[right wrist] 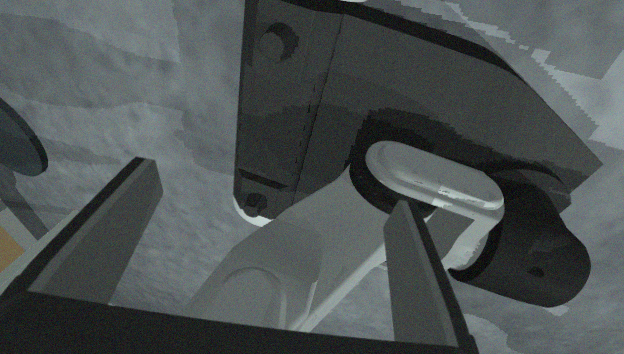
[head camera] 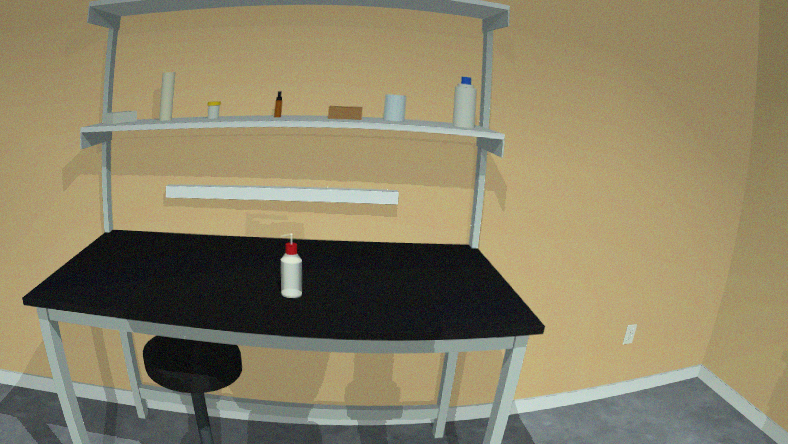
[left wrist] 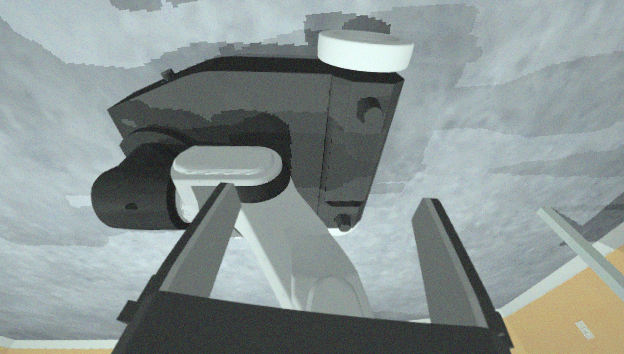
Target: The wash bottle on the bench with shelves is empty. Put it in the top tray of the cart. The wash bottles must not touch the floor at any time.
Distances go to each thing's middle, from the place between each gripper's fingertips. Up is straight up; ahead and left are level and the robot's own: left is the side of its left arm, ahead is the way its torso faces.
Now: the wash bottle (head camera: 291, 264) 135 cm ahead of my right hand, 46 cm above it and 44 cm to the left of it.
I see my left gripper 1370 mm short of the wash bottle, 460 mm below it and 40 mm to the left of it.
